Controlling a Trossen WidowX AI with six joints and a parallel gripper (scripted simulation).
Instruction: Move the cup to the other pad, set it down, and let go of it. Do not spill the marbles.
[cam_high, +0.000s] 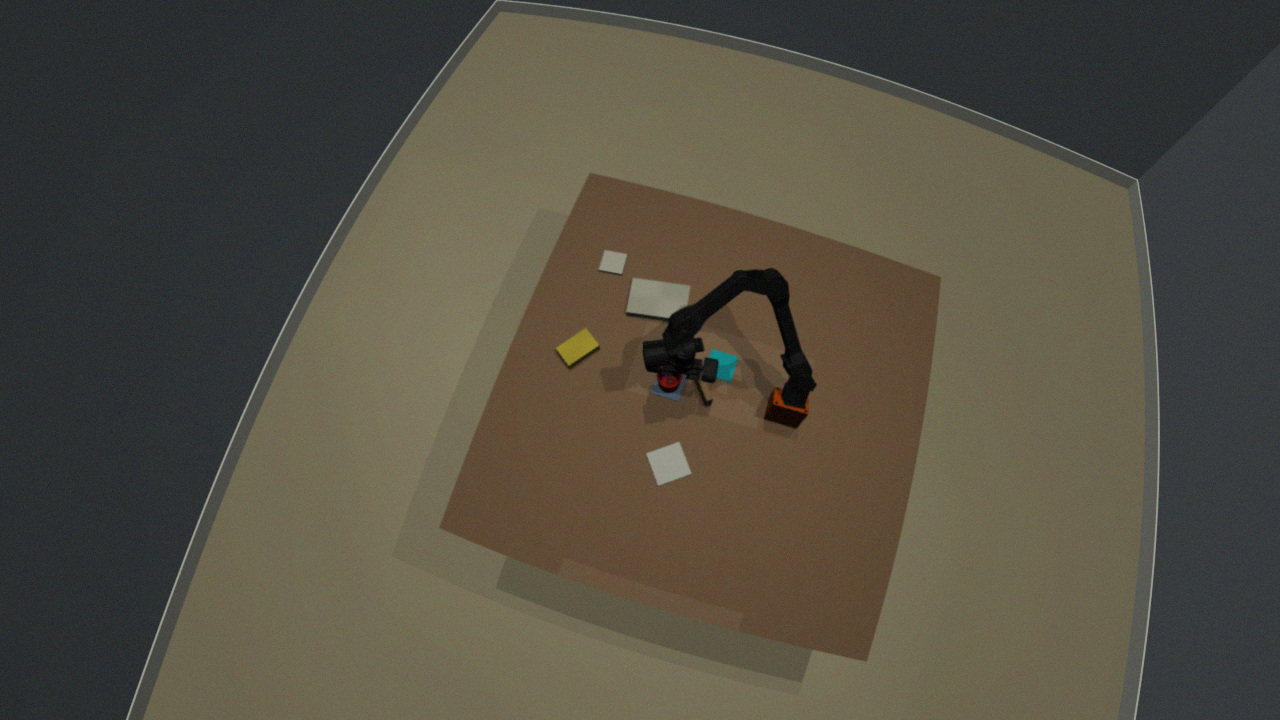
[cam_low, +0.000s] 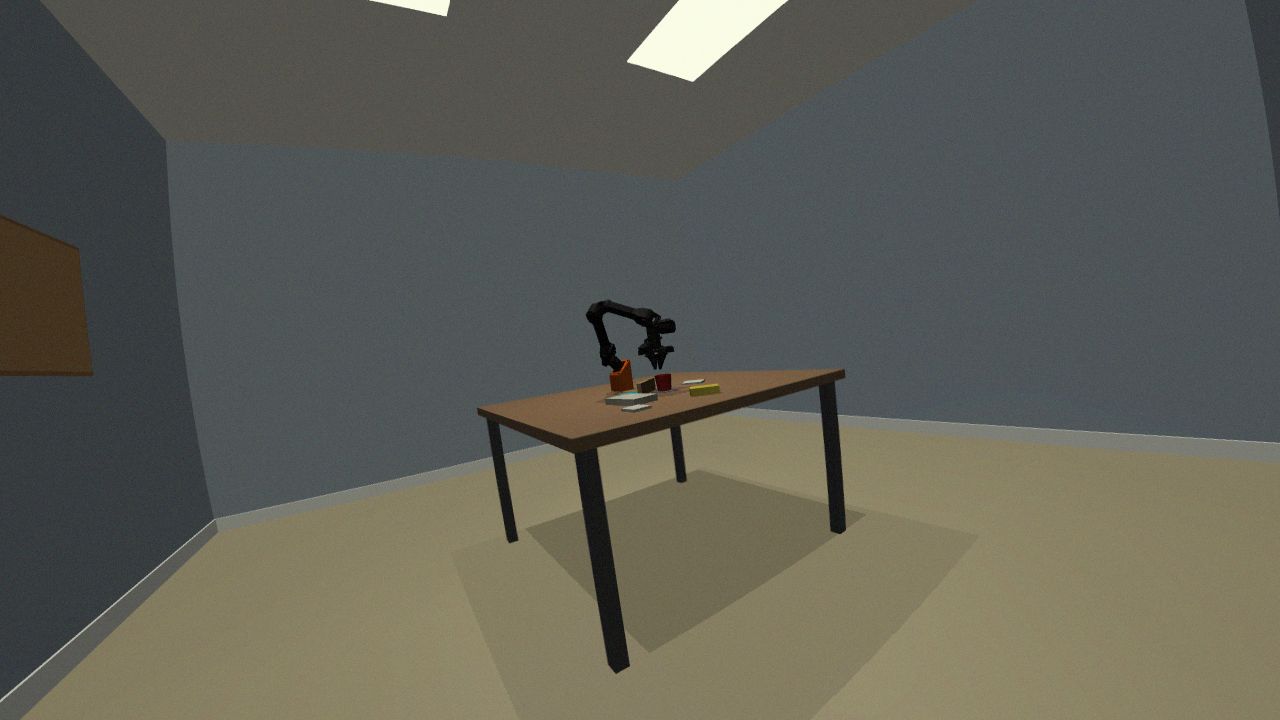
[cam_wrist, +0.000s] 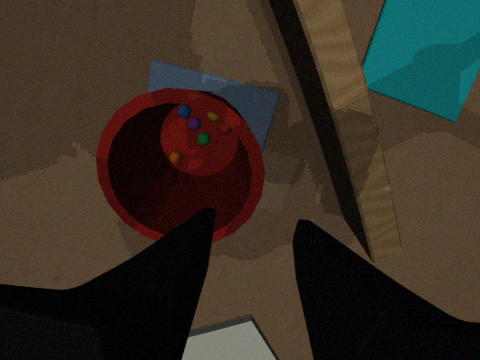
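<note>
Right now the red cup is 6 cm below my gripper tip, 3 cm ahead of it and 1 cm to the right of it. From my gripper tip the other things lie so: wooden bar: 8 cm below, 5 cm to the right, 4 cm behind; then teal pad: 11 cm below, 11 cm behind, 9 cm to the right; then yellow block: 32 cm ahead, 8 cm below, 6 cm to the right.
</note>
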